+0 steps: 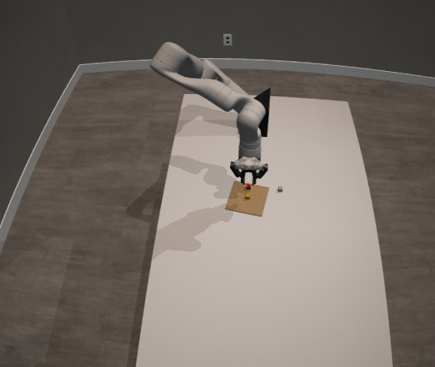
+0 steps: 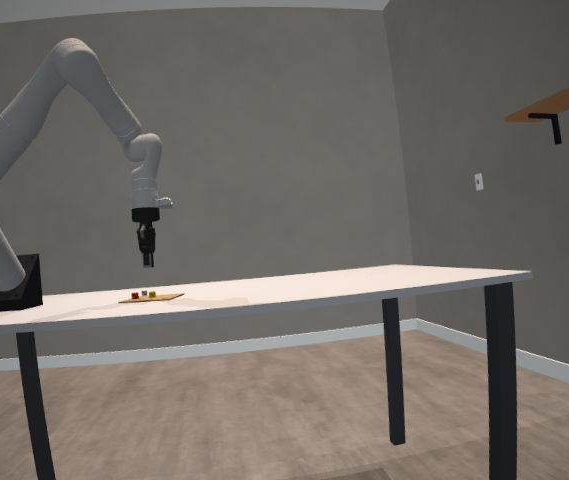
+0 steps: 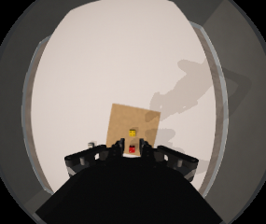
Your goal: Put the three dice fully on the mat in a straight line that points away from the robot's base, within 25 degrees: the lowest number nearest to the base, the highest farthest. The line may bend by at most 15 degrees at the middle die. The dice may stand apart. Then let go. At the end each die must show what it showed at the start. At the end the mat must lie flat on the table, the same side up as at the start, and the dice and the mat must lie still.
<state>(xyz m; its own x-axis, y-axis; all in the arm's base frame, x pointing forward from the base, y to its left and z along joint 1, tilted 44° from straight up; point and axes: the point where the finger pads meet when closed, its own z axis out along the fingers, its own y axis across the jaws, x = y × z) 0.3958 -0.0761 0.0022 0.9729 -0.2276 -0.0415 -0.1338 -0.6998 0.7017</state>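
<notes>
My gripper is now 13 cm to the right of the white die, 10 cm above it and 3 cm past it. Also, from my hand: yellow die: 9 cm below; square mat: 10 cm below; red die: 9 cm below, 4 cm behind, 1 cm to the left.
</notes>
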